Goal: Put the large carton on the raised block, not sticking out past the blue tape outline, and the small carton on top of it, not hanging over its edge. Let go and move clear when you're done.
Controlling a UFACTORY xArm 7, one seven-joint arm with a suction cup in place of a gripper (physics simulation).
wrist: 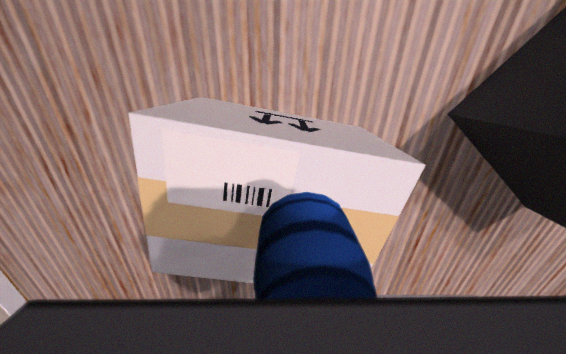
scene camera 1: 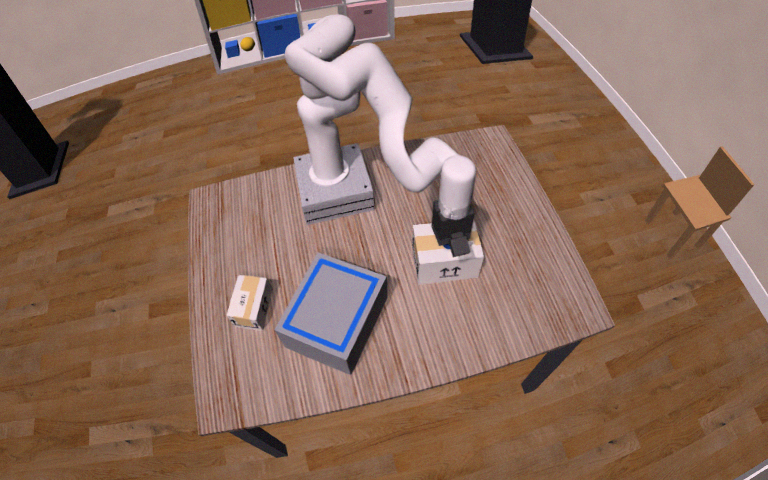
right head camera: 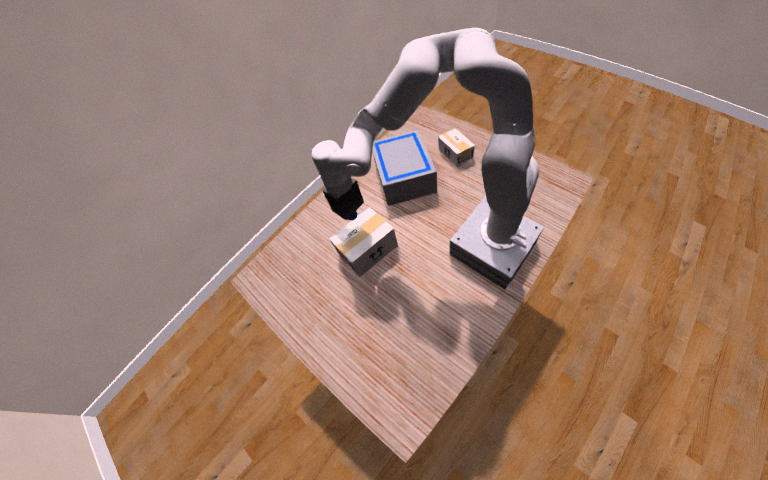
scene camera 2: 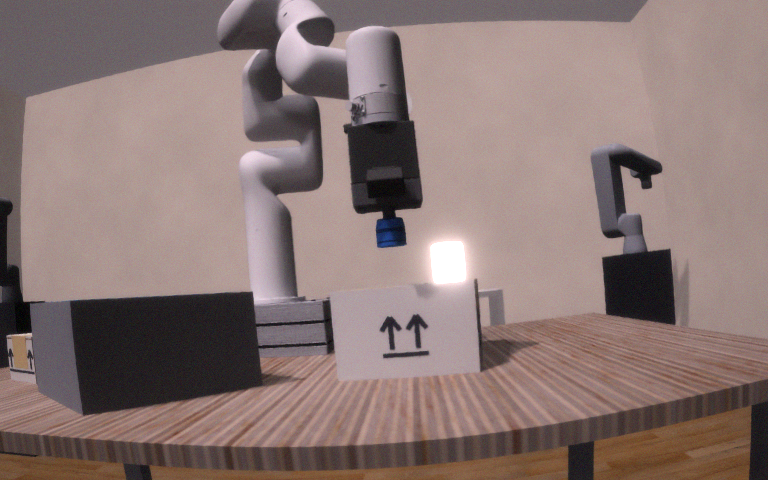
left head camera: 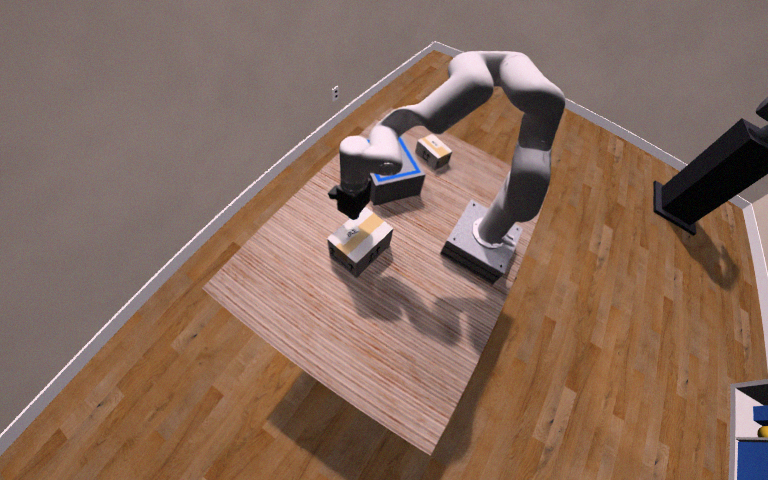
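Observation:
The large white carton with tan tape [left head camera: 357,242] [right head camera: 373,237] [scene camera 1: 450,272] [scene camera 2: 407,339] [wrist: 325,175] stands upright on the table. My suction cup [right head camera: 352,215] [scene camera 1: 448,245] [scene camera 2: 391,244] [wrist: 314,245] is blue, points down and holds nothing; in scene camera 2 a gap shows between it and the carton's top. The grey raised block [left head camera: 399,190] [right head camera: 410,190] [scene camera 1: 331,305] [scene camera 2: 169,350] [wrist: 525,125] has a blue tape outline [scene camera 1: 313,337] on its bare top. The small carton [left head camera: 433,150] [right head camera: 456,146] [scene camera 1: 248,301] [scene camera 2: 21,353] stands on the table beside the block, on the side away from the large carton.
The arm's grey base plate [left head camera: 478,237] [right head camera: 492,237] [scene camera 1: 334,195] stands on the striped table [left head camera: 317,316] [scene camera 1: 481,339] near one long edge. The raised block lies between the two cartons. A wooden chair [scene camera 1: 696,200] and a shelf unit stand on the floor away from the table.

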